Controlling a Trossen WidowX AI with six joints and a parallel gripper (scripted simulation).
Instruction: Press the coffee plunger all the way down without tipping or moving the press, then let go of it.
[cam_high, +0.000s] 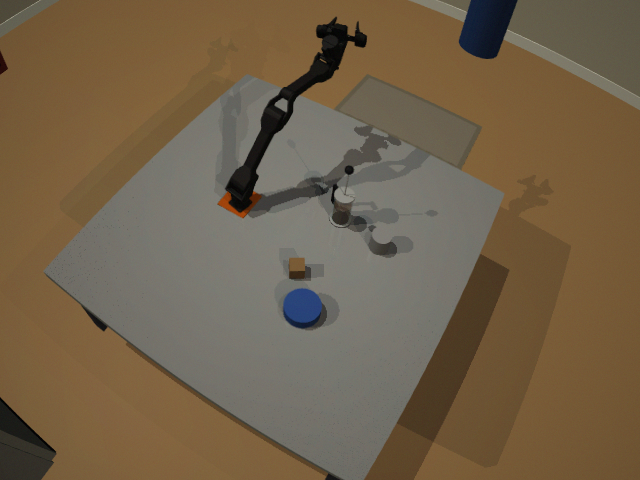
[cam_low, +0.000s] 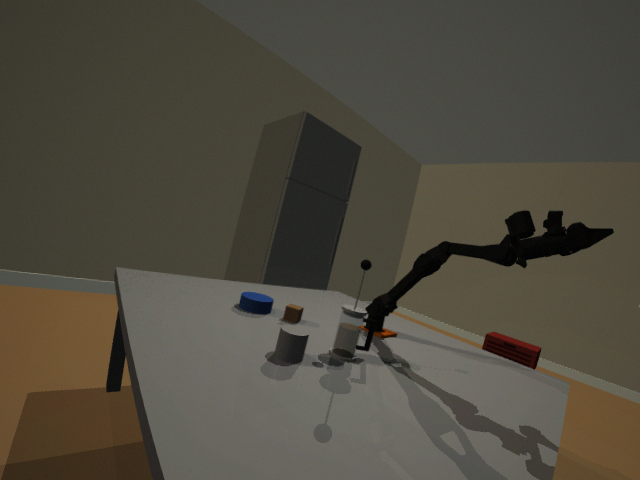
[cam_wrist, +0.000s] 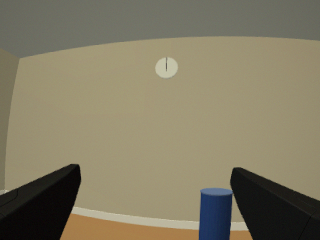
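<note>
Now: the coffee press 42 cm to the right of my gripper tip, 38 cm ahead of it and 36 cm below it. From my gripper tip the other things lie so: blue disc 79 cm to the right, 54 cm ahead, 47 cm below.
</note>
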